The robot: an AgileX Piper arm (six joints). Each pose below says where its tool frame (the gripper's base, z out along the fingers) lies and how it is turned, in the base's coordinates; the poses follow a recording.
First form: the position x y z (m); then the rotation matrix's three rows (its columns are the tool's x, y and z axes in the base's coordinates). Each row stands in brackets.
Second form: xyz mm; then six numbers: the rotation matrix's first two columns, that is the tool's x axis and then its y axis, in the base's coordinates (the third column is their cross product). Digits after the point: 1 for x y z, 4 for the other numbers. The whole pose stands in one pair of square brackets.
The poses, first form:
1: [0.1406 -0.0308 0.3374], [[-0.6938 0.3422 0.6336], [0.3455 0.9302 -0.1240], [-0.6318 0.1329 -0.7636]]
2: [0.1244 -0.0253 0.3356], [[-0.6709 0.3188 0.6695], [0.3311 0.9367 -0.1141], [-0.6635 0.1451 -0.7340]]
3: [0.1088 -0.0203 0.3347], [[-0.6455 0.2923 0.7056], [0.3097 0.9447 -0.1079], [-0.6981 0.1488 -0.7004]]
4: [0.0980 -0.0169 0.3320], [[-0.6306 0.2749 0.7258], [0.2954 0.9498 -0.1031], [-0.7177 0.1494 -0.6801]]
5: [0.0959 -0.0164 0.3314], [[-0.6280 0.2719 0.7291], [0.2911 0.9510 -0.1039], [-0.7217 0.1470 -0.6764]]
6: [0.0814 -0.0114 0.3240], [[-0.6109 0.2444 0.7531], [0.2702 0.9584 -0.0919], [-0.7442 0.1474 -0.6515]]
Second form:
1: [140.6 -30.8 337.4 -0.6938 0.3455 -0.6318 0.3422 0.9302 0.1329]
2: [124.4 -25.3 335.6 -0.6709 0.3311 -0.6635 0.3188 0.9367 0.1451]
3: [108.8 -20.3 334.7 -0.6455 0.3097 -0.6981 0.2923 0.9447 0.1488]
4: [98.0 -16.9 332.0 -0.6306 0.2954 -0.7177 0.2749 0.9498 0.1494]
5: [95.9 -16.4 331.4 -0.6280 0.2911 -0.7217 0.2719 0.9510 0.1470]
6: [81.4 -11.4 324.0 -0.6109 0.2702 -0.7442 0.2444 0.9584 0.1474]
